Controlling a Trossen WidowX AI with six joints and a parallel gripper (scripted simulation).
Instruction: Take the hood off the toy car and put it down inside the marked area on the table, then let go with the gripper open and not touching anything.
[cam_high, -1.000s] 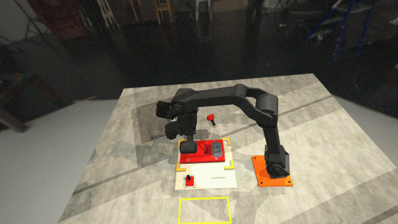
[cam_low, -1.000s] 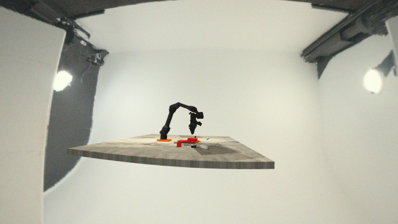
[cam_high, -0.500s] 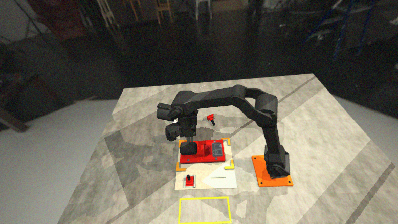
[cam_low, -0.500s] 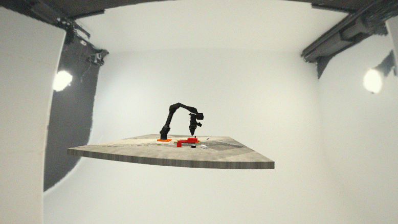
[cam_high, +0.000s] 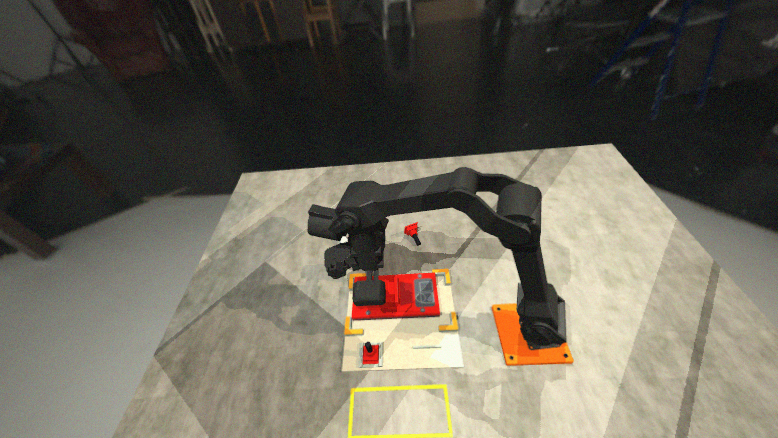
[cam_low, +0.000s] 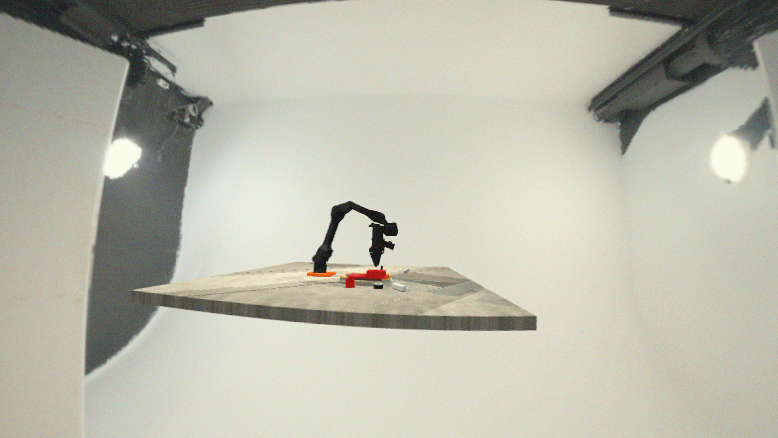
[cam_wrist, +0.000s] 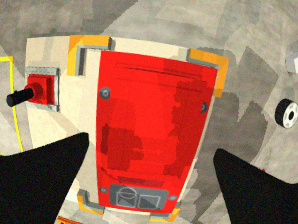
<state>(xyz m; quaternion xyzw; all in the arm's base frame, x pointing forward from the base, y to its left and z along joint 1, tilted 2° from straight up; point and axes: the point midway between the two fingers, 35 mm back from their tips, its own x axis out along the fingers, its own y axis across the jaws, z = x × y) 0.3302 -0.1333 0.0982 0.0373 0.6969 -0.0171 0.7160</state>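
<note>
The red hood lies 30 mm below my gripper tip.
</note>
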